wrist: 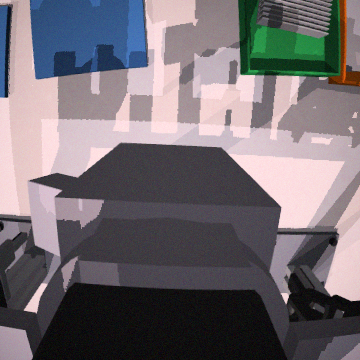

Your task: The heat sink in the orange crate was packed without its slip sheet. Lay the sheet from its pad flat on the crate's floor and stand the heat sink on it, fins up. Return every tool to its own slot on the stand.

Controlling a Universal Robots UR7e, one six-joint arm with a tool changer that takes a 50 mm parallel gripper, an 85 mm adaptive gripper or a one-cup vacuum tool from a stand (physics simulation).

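Places are measured from the arm's base along level axes (x ahead, y left, z up), in centimetres.
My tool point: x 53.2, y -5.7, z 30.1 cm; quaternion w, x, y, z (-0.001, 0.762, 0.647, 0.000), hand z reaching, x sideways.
Note:
Behind a point stands the place of what it marks.
The heat sink (pixel 295 17) {x 36.1, y 13.8, z -6.3 cm} lies in the green crate (pixel 290 73) {x 44.1, y 12.0, z -5.6 cm} at the upper right, its thin grey fins showing in part. A small part of the orange crate (pixel 350 79) {x 45.1, y 23.5, z -8.4 cm} shows beyond it at the right edge; its floor and the slip sheet do not show. The dark grey tool body (pixel 170 175) {x 49.1, y -5.0, z 23.5 cm} on my wrist fills the lower middle and hides its own working end, so I cannot tell its state. It is over the tool stand (pixel 312 250) {x 73.3, y 16.8, z -7.5 cm}, far from both crates. A dark tool (pixel 25 275) {x 68.6, y -29.9, z -1.2 cm} sits at the stand's left, and a black linkage gripper (pixel 312 297) at its right.
A blue panel (pixel 90 30) {x 35.0, y -15.0, z -7.7 cm} lies at the upper left, with another blue piece (pixel 4 50) {x 35.1, y -28.8, z -7.8 cm} at the left edge. Shadows of the arm and tools fall across the pale table top (pixel 190 112) {x 48.4, y -2.2, z -8.7 cm} between the stand and the crates.

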